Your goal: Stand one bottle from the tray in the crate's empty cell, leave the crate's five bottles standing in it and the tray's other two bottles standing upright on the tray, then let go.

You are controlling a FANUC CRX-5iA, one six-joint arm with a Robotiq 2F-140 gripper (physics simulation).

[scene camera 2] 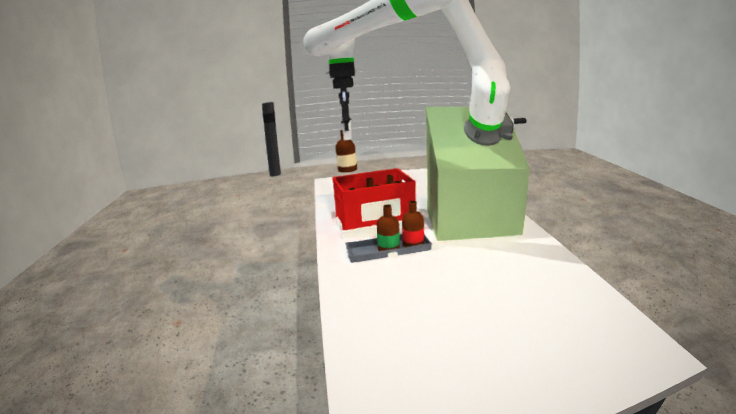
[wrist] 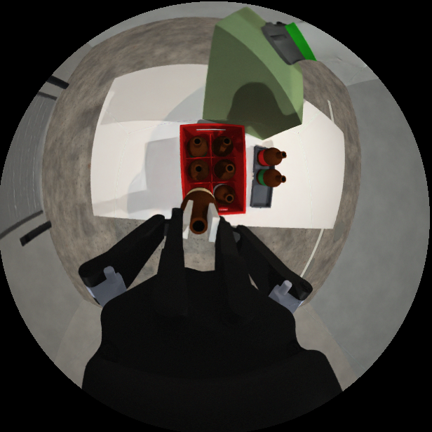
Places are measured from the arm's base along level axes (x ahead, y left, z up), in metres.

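Pixels of known places: gripper, fingertip midpoint: point(scene camera 2: 347, 139); arm's base, link origin: point(scene camera 2: 483, 131).
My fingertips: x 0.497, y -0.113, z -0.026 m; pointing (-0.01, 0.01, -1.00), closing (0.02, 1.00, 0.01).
Observation:
For each thing: its middle in the pictures, then the offset to it from my fingertips. "spot": a spot on its surface instead. Level surfaces: height alone.
- brown bottle with a cream label, body centre: point(scene camera 2: 345, 150) dx +0.010, dy +0.000, dz -0.043 m
- red crate, body centre: point(scene camera 2: 373, 200) dx -0.083, dy +0.030, dz -0.243 m
- dark tray, surface spot: point(scene camera 2: 362, 251) spot: dx -0.015, dy +0.277, dz -0.326 m
- green-labelled bottle, body centre: point(scene camera 2: 388, 227) dx -0.104, dy +0.273, dz -0.248 m
- red-labelled bottle, body centre: point(scene camera 2: 413, 223) dx -0.191, dy +0.258, dz -0.248 m
- white table, surface height: dz -0.331 m
My gripper point(scene camera 2: 346, 130) point(wrist: 199, 210) is shut on the neck of a brown bottle with a cream label point(scene camera 2: 346, 155) point(wrist: 198, 204). The bottle hangs upright above the level of the red crate point(scene camera 2: 344, 205) point(wrist: 241, 131), over its left part in the scene view. In the wrist view several bottles stand in the crate's cells, and the held bottle covers most of the remaining corner cell. On the dark tray point(scene camera 2: 362, 251) point(wrist: 261, 199) a green-labelled bottle point(scene camera 2: 388, 230) point(wrist: 270, 178) and a red-labelled bottle point(scene camera 2: 412, 226) point(wrist: 270, 157) stand upright, side by side.
The white table point(scene camera 2: 437, 308) point(wrist: 305, 200) carries the crate and tray. A green block point(scene camera 2: 476, 200) point(wrist: 250, 65) stands beside them and bears the arm's base point(scene camera 2: 483, 131). A black post point(scene camera 2: 271, 141) shows at the left in the scene view.

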